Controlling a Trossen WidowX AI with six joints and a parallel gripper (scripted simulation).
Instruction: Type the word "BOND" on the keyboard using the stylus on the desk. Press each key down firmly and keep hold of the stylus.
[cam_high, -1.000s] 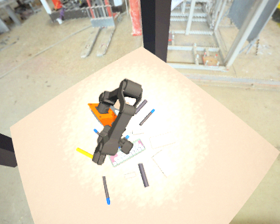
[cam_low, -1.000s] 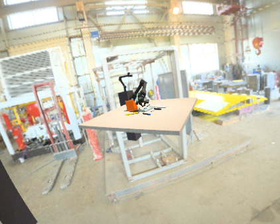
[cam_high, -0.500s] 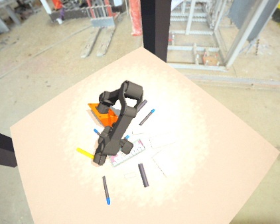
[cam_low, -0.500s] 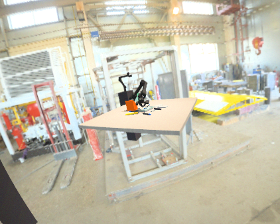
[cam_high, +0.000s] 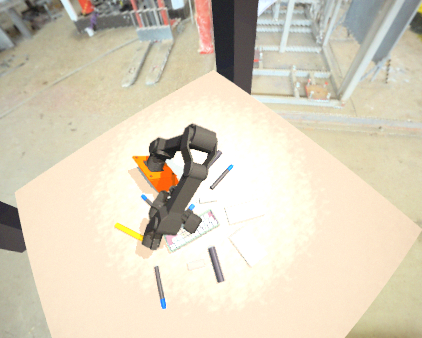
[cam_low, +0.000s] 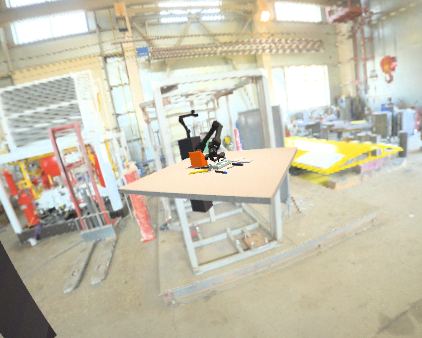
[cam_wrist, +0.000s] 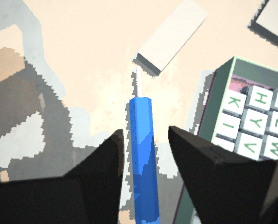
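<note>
The blue stylus is 1 cm to the left of my gripper tip and 2 cm below it. Also, from my gripper tip: stylus tip 1 cm behind, 5 cm to the left, 2 cm below; yellow pen 7 cm behind, 23 cm to the right, 2 cm below.
</note>
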